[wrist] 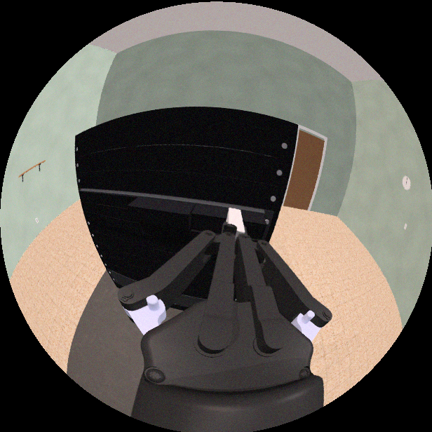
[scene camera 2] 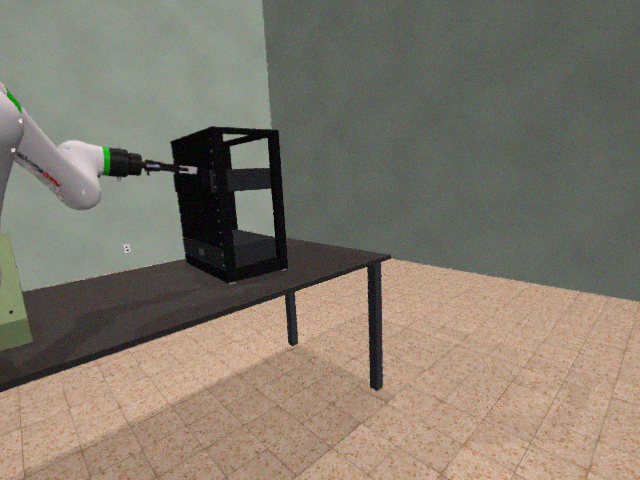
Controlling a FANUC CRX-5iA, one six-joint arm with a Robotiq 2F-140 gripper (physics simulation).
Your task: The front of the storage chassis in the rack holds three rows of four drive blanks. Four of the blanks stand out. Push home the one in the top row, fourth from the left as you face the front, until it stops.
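Frame: origin at the arm's base, x right, y ahead, z up, level; metres.
Where they show: gripper, between the fingertips: (scene camera 2: pixel 196 170).
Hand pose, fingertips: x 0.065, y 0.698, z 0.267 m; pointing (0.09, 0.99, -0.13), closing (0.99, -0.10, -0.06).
After its pixels a point has its place.
The storage chassis (scene camera 2: pixel 249 179) {x 0.139, y 0.889, z 0.223 m} (wrist: pixel 160 206) is a dark box in the upper part of the black rack (scene camera 2: pixel 224 206) {x 0.154, y 0.752, z 0.125 m} (wrist: pixel 190 130). In the wrist view its front is very dark, and single drive blanks are hard to tell apart; the top row's fourth blank is not clearly made out. My gripper (scene camera 2: pixel 195 169) {x 0.065, y 0.698, z 0.267 m} (wrist: pixel 232 217) is shut and empty, with its pale fingertips together. It points level at the rack front. In the wrist view the tips lie over the right part of the chassis front, near the right rack post. Whether they touch a blank I cannot tell.
The rack stands on a dark table (scene camera 2: pixel 330 259) {x 0.225, y 1.268, z -0.189 m} (wrist: pixel 95 350). A lower dark unit (scene camera 2: pixel 253 246) {x 0.133, y 0.883, z -0.061 m} sits at the rack's bottom. Rack posts with screw holes flank the chassis front. A brown door (wrist: pixel 306 170) shows in the far wall. A green pedestal (scene camera 2: pixel 12 294) {x 0.075, y 0.105, z -0.059 m} stands at the table's left.
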